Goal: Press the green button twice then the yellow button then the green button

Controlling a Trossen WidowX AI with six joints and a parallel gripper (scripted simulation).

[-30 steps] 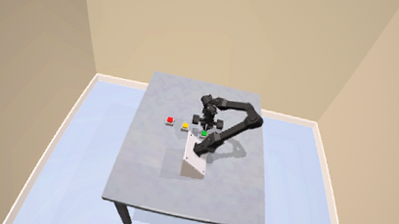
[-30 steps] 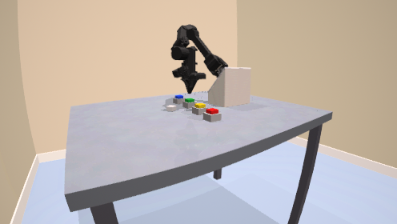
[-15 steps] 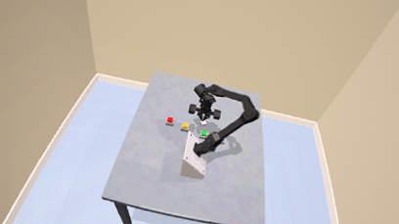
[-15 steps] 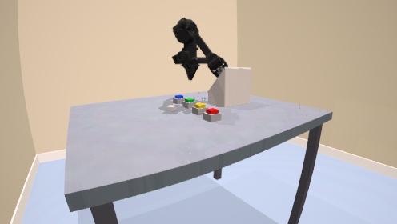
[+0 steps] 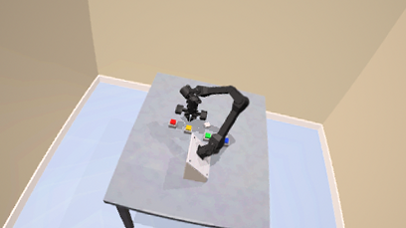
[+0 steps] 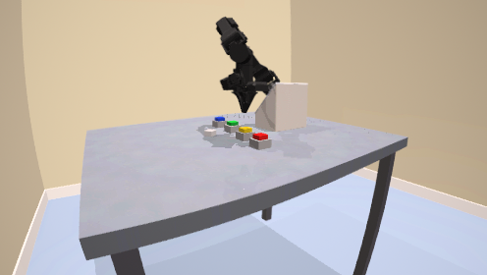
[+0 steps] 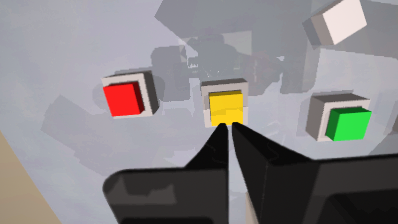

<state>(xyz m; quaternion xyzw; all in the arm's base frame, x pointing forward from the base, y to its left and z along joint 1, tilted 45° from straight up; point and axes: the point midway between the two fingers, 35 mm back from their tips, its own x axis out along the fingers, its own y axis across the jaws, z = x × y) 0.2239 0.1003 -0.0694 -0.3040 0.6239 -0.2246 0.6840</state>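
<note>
Right now the yellow button is 6 cm below my gripper tip and 1 cm behind it. Round my gripper tip: red button 10 cm to the left, 6 cm below; small white block 11 cm to the right, 8 cm below, 8 cm ahead; green button 14 cm to the right, 6 cm below, 3 cm behind.
</note>
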